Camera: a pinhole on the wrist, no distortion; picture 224 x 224 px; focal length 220.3 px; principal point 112.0 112.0 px. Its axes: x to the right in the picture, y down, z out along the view. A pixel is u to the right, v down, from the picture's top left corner.
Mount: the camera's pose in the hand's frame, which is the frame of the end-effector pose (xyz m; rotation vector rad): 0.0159 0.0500 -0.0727 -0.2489 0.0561 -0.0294
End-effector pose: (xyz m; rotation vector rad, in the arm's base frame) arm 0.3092 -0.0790 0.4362 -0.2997 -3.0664 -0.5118
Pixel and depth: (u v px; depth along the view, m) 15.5 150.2 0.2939
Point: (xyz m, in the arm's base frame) 0.4380 0.1335 0.2932
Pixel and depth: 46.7 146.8 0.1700
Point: 0.3566 0.0559 0.3902
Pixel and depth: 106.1 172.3 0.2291
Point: 0.3187 0.1240 0.3643
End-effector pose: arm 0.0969 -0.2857 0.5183 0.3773 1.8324 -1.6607
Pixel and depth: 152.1 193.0 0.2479
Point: 0.1920 -0.4060 0.3139
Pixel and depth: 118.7 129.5 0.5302
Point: 0.2895 -0.6767 0.3020
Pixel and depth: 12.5 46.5 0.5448
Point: 0.4015 -0.7303 0.6105
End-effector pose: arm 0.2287 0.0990 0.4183 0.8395 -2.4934 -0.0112
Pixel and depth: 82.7 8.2 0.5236
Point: 0.0484 -0.0060 -0.0390
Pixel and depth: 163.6 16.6 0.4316
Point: -0.0289 -0.0601 0.1406
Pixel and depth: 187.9 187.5 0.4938
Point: -0.2710 0.1884 0.2635
